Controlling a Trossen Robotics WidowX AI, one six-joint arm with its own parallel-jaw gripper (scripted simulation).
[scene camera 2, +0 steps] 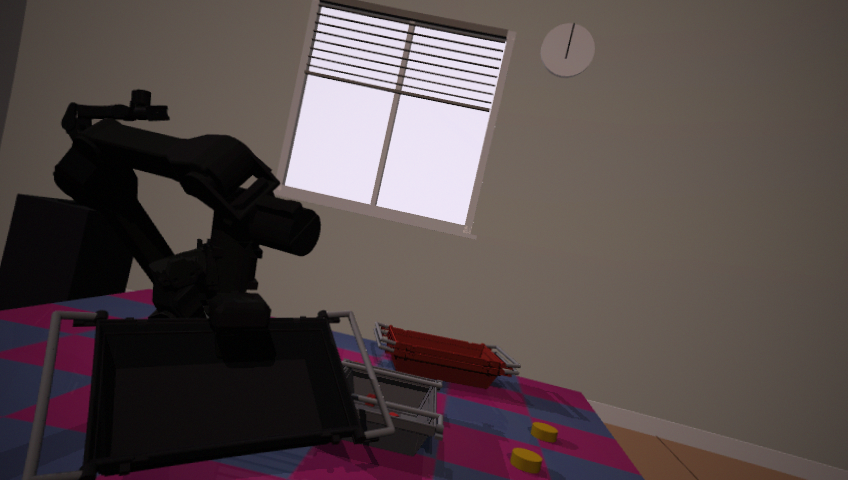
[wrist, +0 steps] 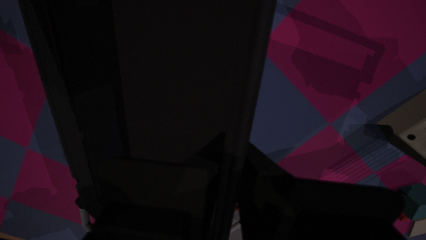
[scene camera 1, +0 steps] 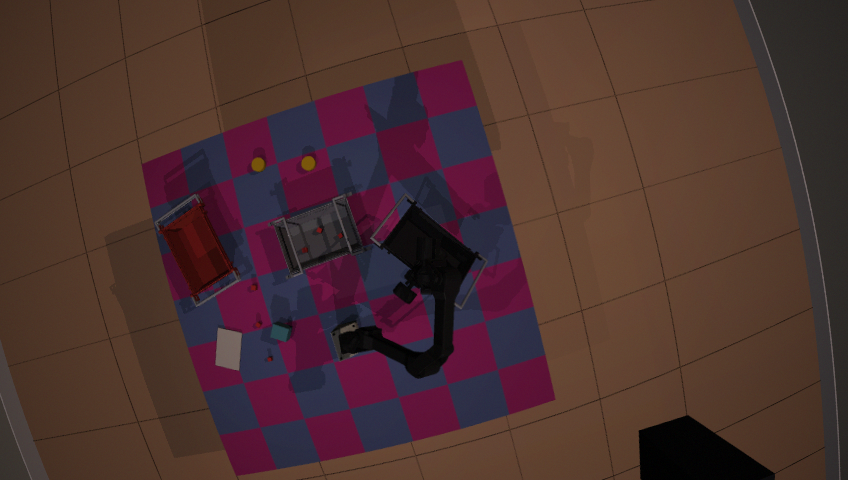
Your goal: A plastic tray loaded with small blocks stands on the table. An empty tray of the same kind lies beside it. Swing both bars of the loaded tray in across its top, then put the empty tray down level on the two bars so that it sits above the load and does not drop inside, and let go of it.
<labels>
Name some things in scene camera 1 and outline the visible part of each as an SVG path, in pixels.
A black tray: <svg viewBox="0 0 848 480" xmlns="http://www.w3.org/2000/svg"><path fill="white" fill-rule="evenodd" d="M404 193L370 236L370 239L381 250L385 248L388 254L394 255L411 270L416 261L417 237L441 239L440 248L447 253L445 259L461 272L461 285L476 258L480 261L483 259L485 263L462 304L459 305L455 302L455 306L462 309L478 282L487 260L479 252L474 253L470 248L467 248L424 213L421 208L418 208L416 206L417 202ZM406 196L408 198L406 201L411 206L385 241L380 244L374 236Z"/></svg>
A white card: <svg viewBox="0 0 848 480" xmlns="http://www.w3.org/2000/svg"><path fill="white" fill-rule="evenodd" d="M218 328L215 364L216 366L239 371L243 334L234 330Z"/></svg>
</labels>
